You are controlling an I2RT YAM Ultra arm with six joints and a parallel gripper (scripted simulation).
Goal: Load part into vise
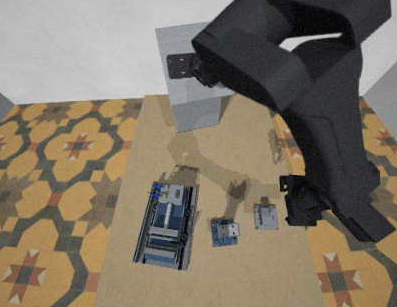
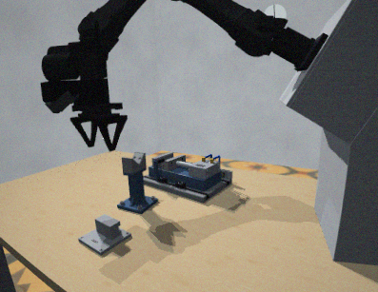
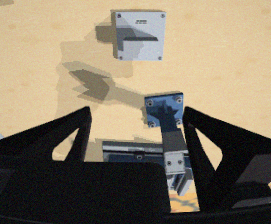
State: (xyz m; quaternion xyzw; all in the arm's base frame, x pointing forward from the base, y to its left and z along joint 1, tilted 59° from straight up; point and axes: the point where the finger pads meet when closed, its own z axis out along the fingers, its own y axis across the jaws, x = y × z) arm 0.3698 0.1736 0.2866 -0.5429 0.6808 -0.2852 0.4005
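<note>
The part lies 10 mm ahead of my hand and 200 mm below it. Round my hand: V-block post (40 mm ahead, 160 mm to the right, 170 mm below); then infeed plate (10 mm ahead, 20 mm to the left, 230 mm below); then work stop (60 mm ahead, 340 mm to the right, 140 mm below).
</note>
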